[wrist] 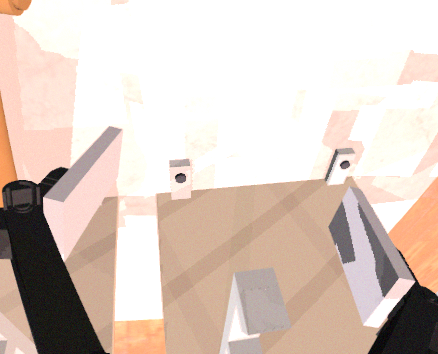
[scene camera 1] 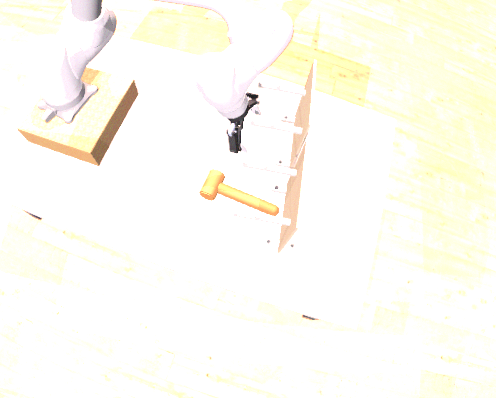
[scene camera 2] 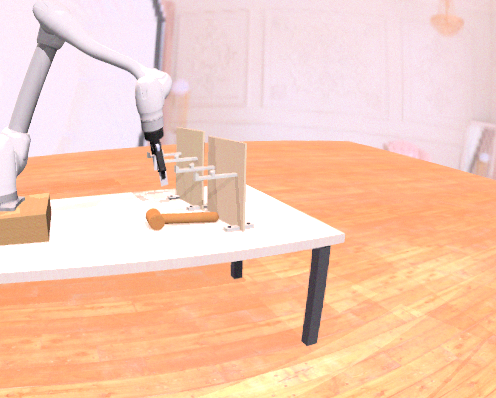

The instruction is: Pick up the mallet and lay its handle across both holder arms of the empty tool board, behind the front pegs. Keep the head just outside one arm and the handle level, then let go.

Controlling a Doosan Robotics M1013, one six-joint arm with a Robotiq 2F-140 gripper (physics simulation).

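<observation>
The orange mallet lies flat on the white table. Its head points away from the boards and its handle end lies close to the near tool board. A second board stands in line behind it. White holder arms stick out of both boards. My gripper is open and empty. It hangs in the air beside the far board's arms, behind the mallet's head. The wrist view shows a board face and a holder arm's end.
The robot's base stands on a wooden block at the table's far left. Small white brackets fix the boards to the table. The table's front edge lies near the mallet in scene camera 2.
</observation>
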